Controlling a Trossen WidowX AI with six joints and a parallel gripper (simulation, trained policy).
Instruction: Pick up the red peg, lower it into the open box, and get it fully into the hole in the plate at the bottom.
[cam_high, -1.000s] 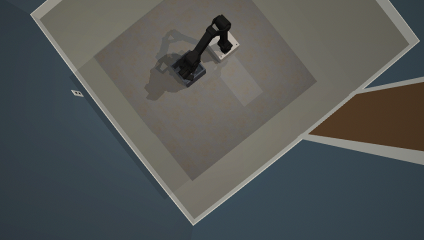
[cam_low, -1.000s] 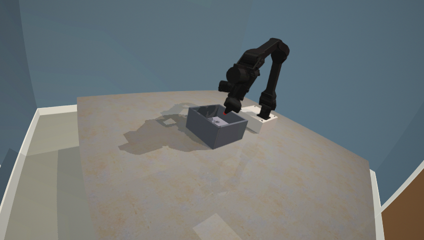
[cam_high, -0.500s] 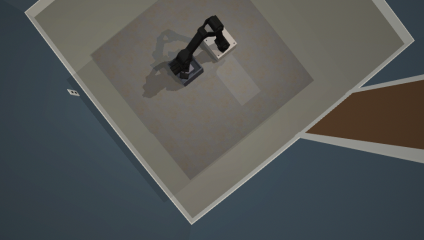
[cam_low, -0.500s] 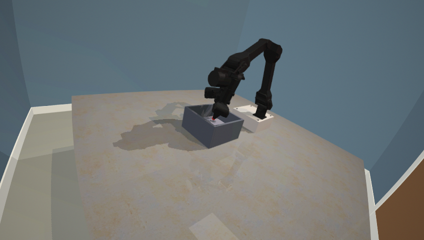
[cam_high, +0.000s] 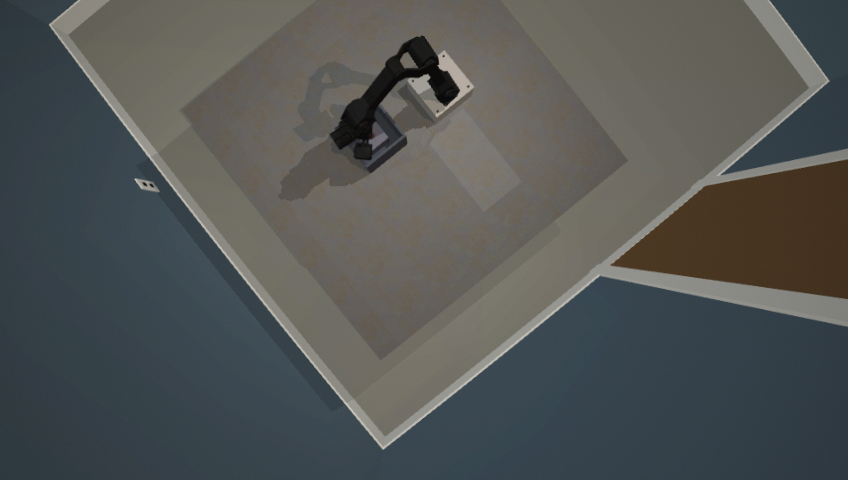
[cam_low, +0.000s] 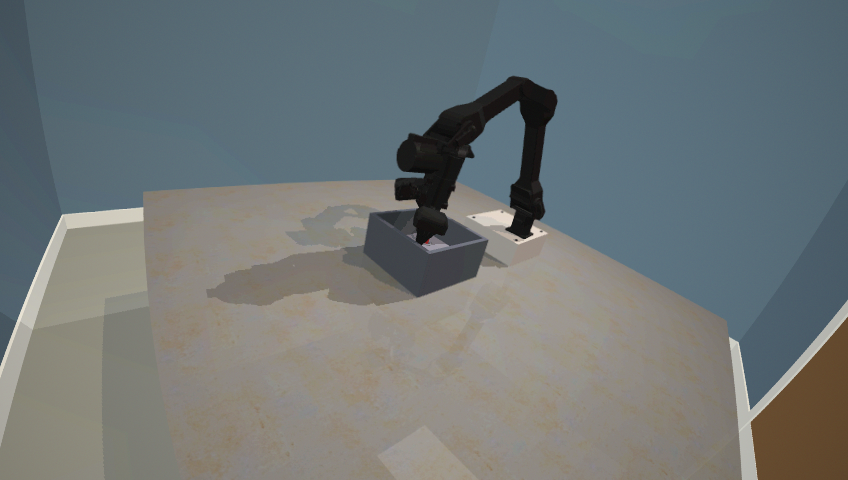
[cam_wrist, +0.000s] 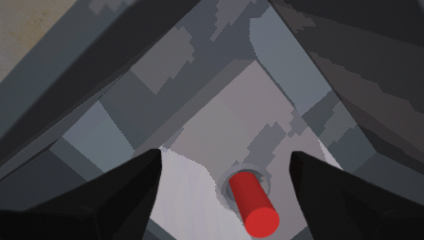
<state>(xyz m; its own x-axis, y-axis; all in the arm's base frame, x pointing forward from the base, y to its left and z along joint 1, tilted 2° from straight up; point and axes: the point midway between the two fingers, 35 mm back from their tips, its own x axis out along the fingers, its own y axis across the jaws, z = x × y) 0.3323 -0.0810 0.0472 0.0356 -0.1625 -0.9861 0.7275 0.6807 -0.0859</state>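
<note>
Right now my gripper tip is 2 cm past the red peg, 1 cm to the right of it and 2 cm above it. Also, from my gripper tip: light plate 2 cm behind, 1 cm to the left, 2 cm below; then grey box 2 cm behind, 1 cm to the left, 4 cm below.
</note>
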